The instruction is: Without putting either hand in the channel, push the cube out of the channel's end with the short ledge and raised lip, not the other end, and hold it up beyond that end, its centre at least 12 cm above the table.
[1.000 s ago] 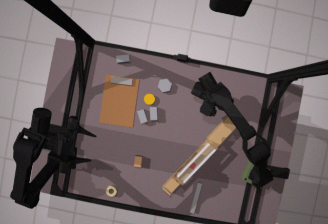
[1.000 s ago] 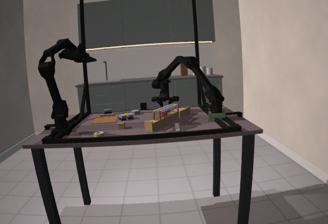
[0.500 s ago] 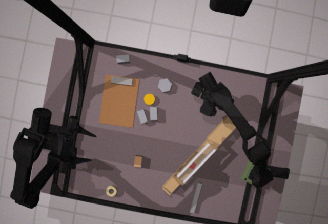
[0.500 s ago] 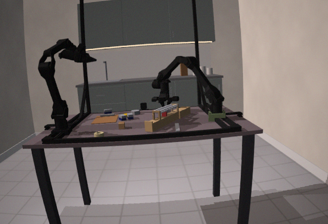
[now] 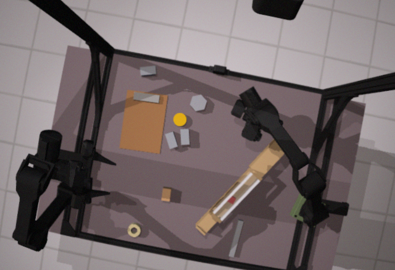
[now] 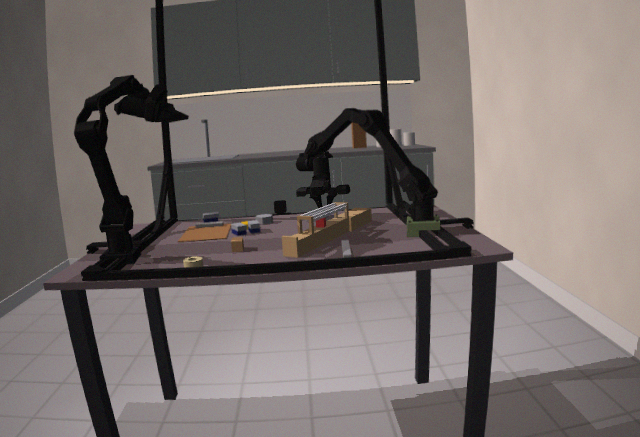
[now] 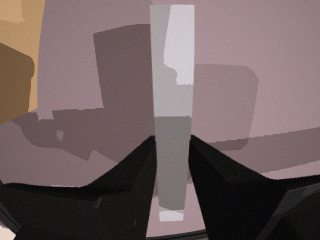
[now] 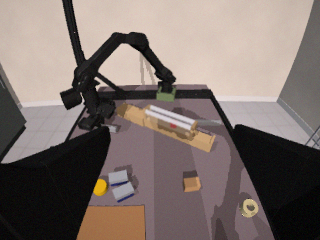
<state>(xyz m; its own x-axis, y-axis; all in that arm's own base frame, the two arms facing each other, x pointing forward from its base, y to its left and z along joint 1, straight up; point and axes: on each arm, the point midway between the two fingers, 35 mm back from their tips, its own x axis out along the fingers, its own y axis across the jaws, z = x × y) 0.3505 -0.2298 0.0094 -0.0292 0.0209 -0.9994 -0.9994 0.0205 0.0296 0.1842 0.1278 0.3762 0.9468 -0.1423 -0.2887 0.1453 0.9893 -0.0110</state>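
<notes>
The tan channel lies 290 mm ahead of my left hand and 50 mm to the right of it. Also, from my left hand: yellow disc (30 mm ahead, 280 mm to the right, 40 mm below); small tan block (320 mm ahead, 310 mm to the right, 40 mm below); grey hexagon (40 mm behind, 220 mm to the right, 40 mm below).
</notes>
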